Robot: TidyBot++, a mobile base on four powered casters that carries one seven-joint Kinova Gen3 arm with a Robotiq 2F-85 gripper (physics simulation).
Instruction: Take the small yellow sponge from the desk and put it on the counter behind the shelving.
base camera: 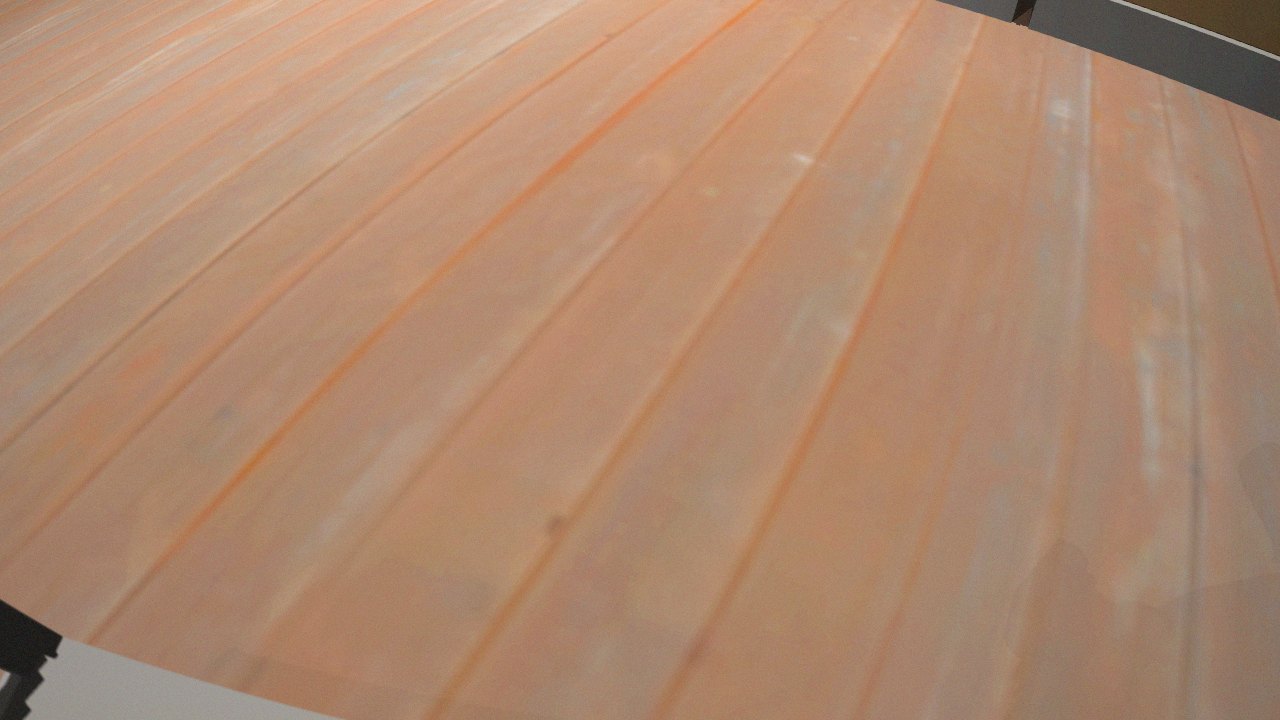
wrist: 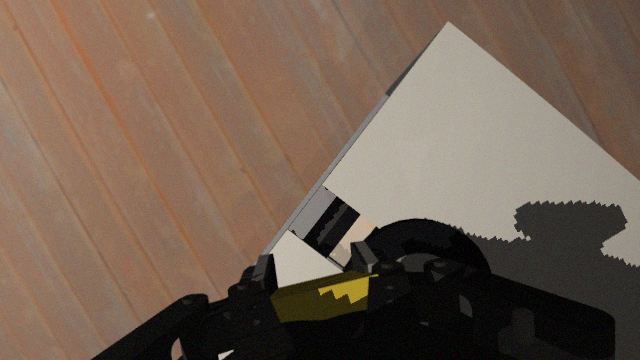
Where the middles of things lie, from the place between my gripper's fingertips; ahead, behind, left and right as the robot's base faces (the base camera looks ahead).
Labels:
My gripper is now 4 cm past the small yellow sponge (wrist: 319, 299), 3 cm to the right of it and 4 cm below it.

